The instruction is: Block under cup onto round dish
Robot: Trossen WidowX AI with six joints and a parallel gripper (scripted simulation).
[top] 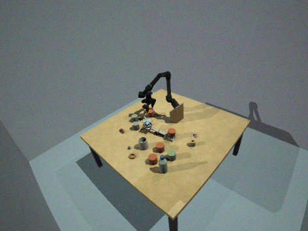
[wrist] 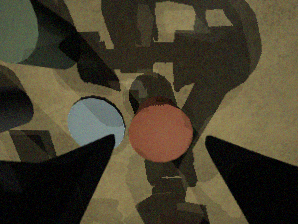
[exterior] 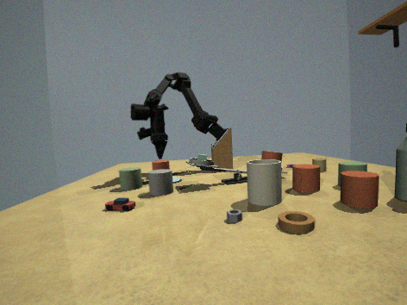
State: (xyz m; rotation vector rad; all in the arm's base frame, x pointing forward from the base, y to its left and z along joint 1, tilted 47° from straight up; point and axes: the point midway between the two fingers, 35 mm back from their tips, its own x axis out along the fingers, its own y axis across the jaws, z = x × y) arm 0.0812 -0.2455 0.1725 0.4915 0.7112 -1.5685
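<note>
Now: the pale green block 220 mm ahead of my gripper tip, 140 mm to the left of it and 10 mm above it. Round my gripper tip: toy car 370 mm ahead, 80 mm to the right, 70 mm below; grey cylinder 250 mm ahead, 40 mm below, 30 mm to the left; light blue round dish 100 mm ahead, 80 mm below, 30 mm to the left.
</note>
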